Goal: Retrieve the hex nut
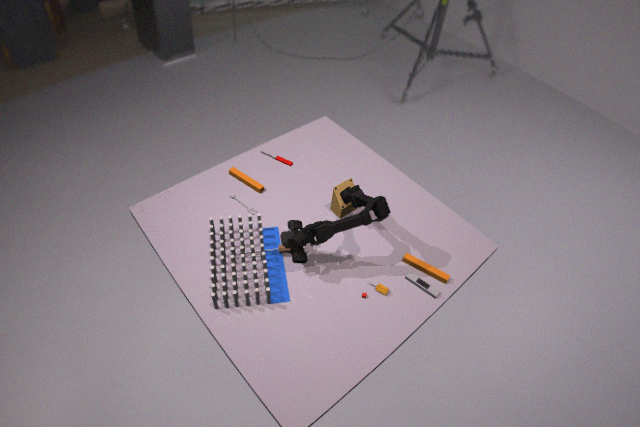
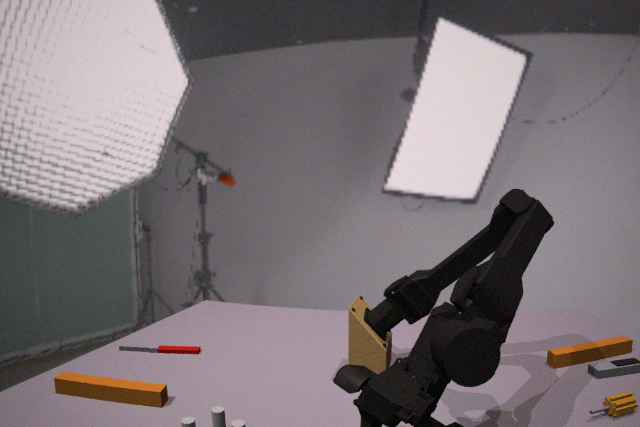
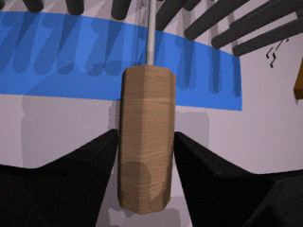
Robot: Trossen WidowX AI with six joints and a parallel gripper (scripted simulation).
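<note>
The blue taped strip is 80 mm ahead of my gripper tip and 30 mm below it. Also, from my gripper tip: red cube: 370 mm to the left, 90 mm behind, 30 mm below; small yellow tool: 400 mm to the left, 160 mm behind, 20 mm below; hook tool: 90 mm ahead, 60 mm to the right.
</note>
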